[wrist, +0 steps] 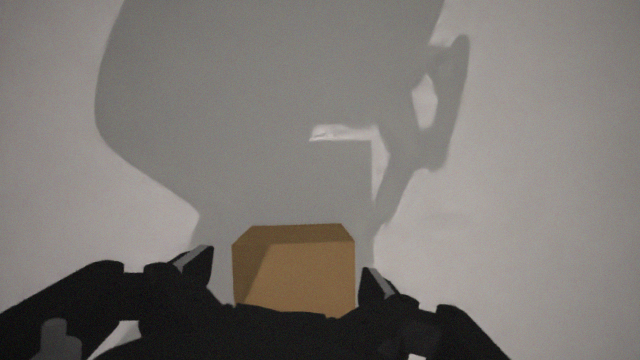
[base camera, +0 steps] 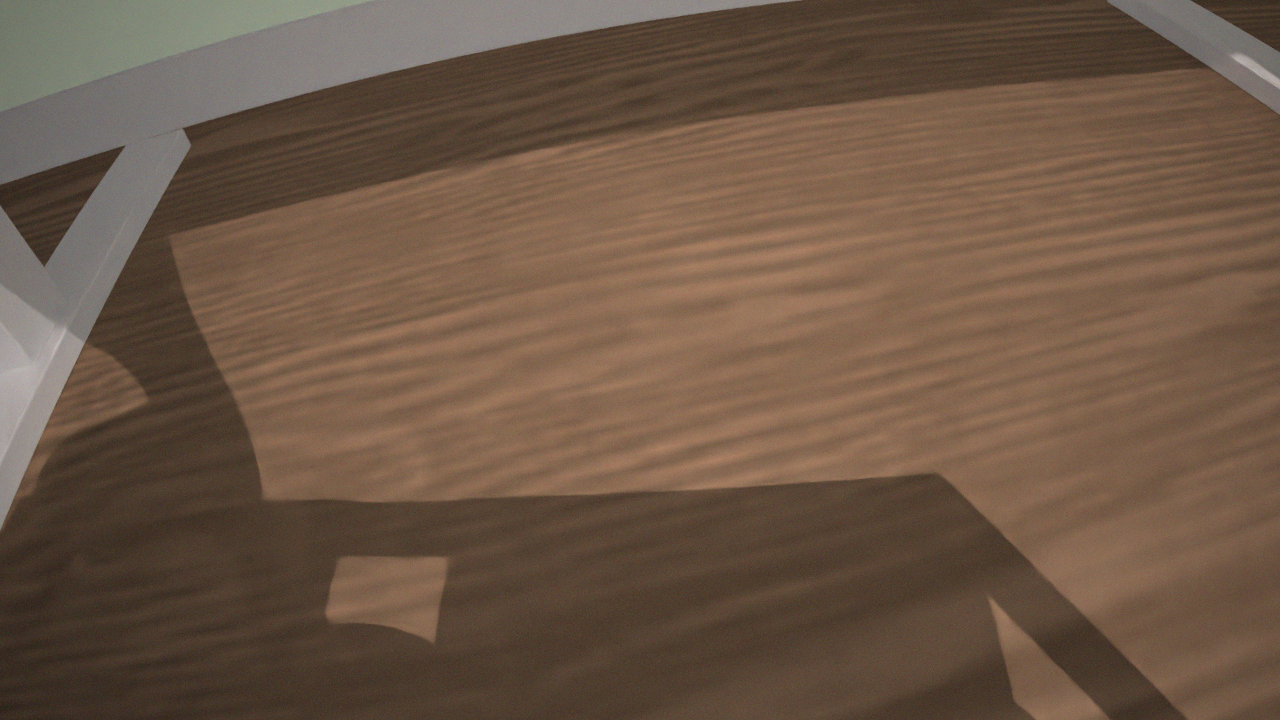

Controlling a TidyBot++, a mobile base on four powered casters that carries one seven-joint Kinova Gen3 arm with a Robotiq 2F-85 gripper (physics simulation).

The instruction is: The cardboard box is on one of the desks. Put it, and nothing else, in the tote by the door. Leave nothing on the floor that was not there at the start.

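Frame: origin at the arm's base, x right, y ahead, z up, level; metres.
Where they show: gripper, fingertip midpoint: [wrist: 287,273].
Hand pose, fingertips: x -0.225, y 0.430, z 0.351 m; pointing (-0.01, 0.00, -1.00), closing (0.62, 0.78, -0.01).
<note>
Each offset is from my fingertips to the centre of the thing. "spot": to the spot under its first point. Level surfaces: height alone.
The cardboard box {dx +0.022, dy -0.006, dz -0.003 m} [wrist: 300,275] is plain brown and stands on a pale grey desk top {dz -0.028 m} [wrist: 540,150] in the wrist view, at the lower middle. My gripper [wrist: 287,273] is open, with one finger to the left of the box and one to the right. A narrow gap shows on each side, wider on the left. The lower part of the box is hidden behind the gripper's body. The tote does not show in either view.
In the base camera view, white slanted legs {spot: dx -0.341, dy +0.242, dz -0.723 m} [base camera: 116,214] stand at the left, and another white bar [base camera: 1208,44] crosses the top right corner. A grey baseboard [base camera: 358,44] and green wall [base camera: 134,35] lie beyond the wooden floor {dz -0.748 m} [base camera: 671,313]. Shadows cross floor and desk.
</note>
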